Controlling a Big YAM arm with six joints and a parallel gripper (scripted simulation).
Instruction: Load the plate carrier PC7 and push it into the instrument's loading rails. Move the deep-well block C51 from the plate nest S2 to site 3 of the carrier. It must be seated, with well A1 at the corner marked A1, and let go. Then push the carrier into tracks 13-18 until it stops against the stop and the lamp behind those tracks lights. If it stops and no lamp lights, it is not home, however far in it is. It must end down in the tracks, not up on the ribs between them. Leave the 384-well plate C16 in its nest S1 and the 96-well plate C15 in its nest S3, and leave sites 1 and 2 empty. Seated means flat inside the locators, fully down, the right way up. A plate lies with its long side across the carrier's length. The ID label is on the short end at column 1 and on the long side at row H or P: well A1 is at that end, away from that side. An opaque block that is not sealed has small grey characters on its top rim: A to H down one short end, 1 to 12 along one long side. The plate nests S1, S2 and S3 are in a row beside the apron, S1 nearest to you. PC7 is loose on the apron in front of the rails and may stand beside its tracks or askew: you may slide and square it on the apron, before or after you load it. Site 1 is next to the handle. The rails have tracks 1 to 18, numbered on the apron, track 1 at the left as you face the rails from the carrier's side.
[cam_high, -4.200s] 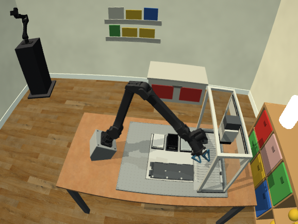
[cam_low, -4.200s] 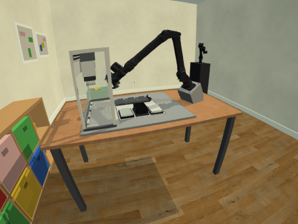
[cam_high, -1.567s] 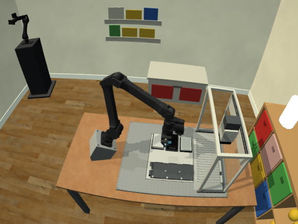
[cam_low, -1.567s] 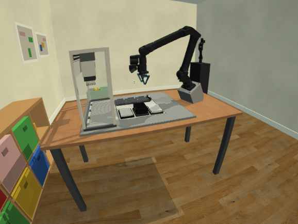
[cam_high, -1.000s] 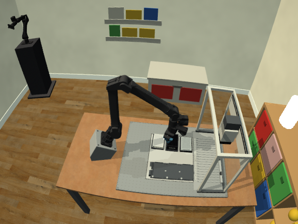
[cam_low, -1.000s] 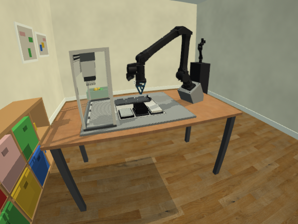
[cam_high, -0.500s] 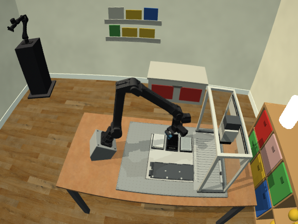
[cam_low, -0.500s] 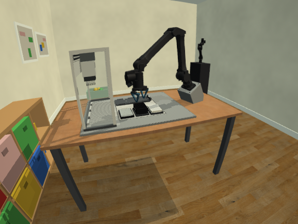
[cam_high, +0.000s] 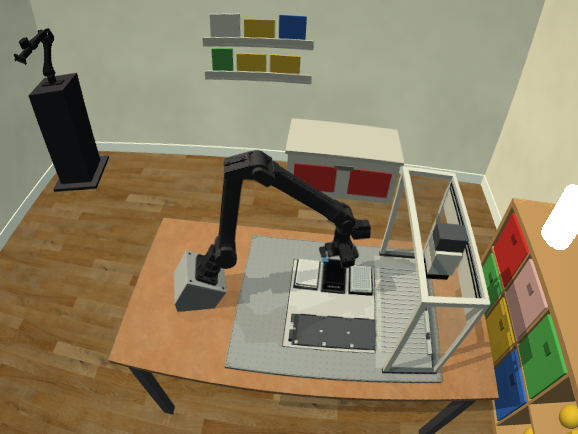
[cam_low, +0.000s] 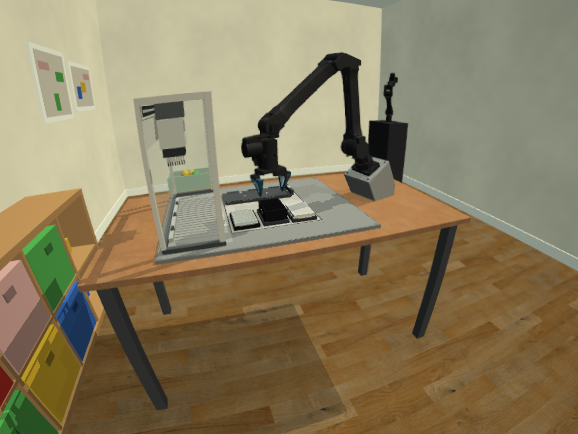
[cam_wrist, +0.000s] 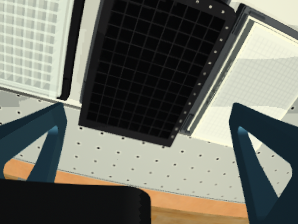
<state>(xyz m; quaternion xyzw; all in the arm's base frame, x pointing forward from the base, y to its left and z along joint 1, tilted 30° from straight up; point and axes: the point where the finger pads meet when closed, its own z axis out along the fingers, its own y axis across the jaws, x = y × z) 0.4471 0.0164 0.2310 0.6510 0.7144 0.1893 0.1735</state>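
Now: the black deep-well block C51 7 cm below my hand. The rest, counted from my hand: dark nest S2 (10 cm below); then post (24 cm ahead, 12 cm to the left, 14 cm above); then dark grey carrier PC7 (4 cm behind, 25 cm to the right, 9 cm below).
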